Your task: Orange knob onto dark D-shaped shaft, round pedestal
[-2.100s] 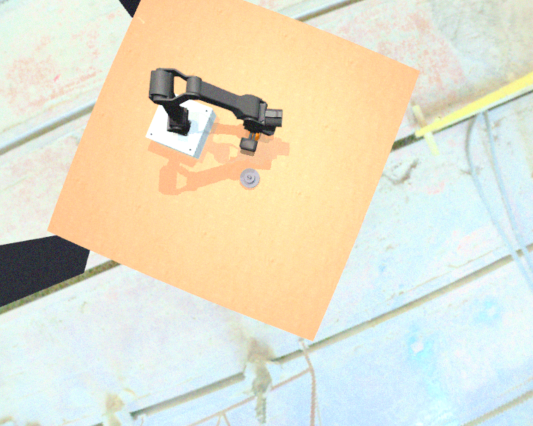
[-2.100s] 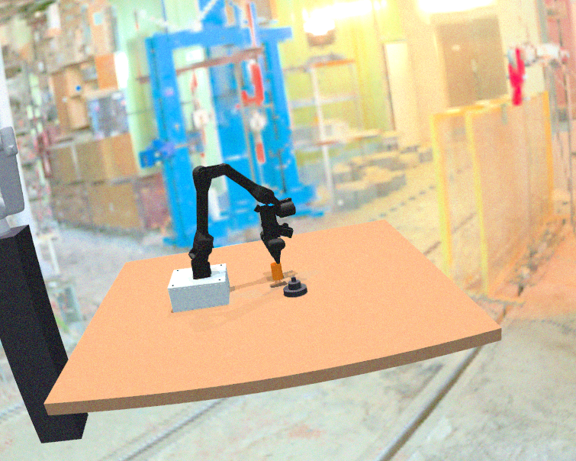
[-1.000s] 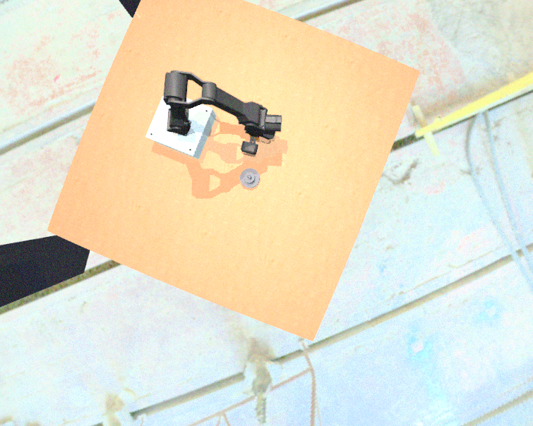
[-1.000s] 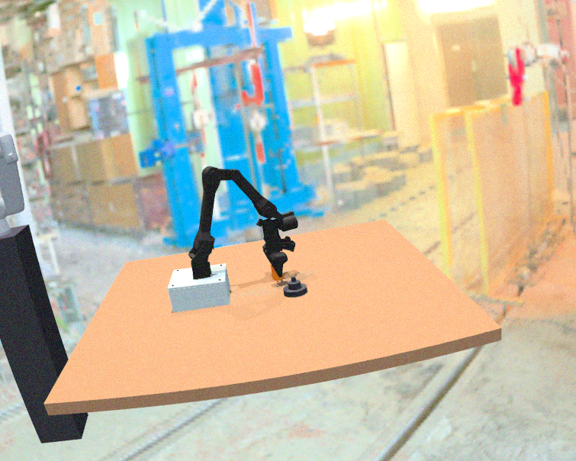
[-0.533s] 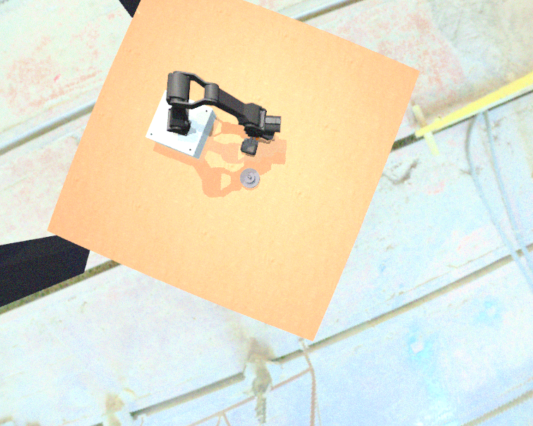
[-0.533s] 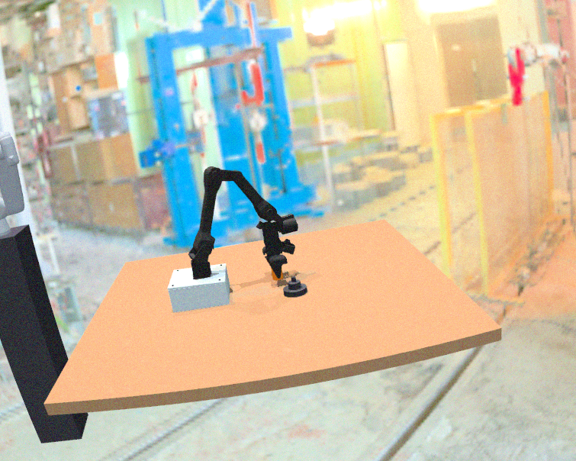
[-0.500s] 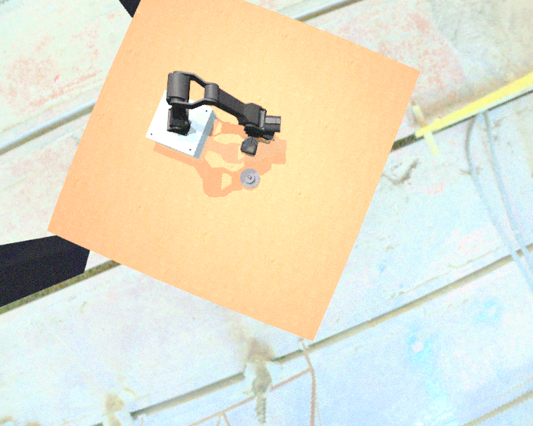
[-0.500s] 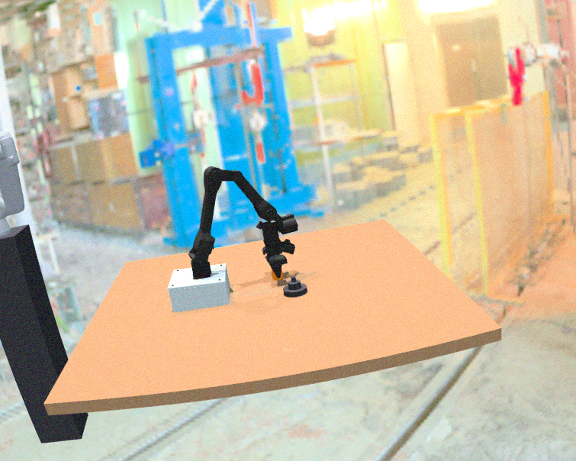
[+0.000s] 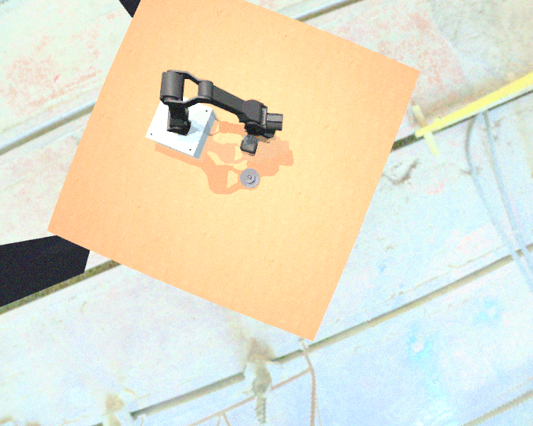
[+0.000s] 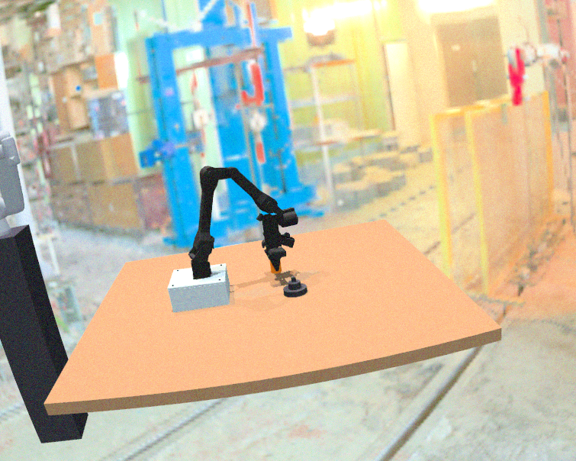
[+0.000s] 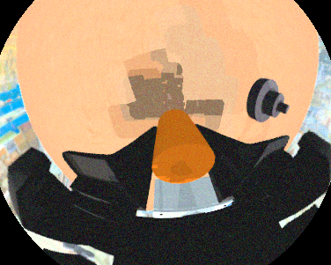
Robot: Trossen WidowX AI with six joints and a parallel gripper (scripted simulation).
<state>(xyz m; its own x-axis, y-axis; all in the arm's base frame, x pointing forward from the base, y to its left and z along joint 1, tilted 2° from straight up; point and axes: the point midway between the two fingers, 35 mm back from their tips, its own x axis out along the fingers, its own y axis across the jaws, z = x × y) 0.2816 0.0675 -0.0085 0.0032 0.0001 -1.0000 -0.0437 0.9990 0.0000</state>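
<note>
My gripper tip is now 4 cm short of the dark round pedestal, 18 cm to the left of it and 1 cm above it. Also, from my gripper tip: orange knob (2 cm above).
</note>
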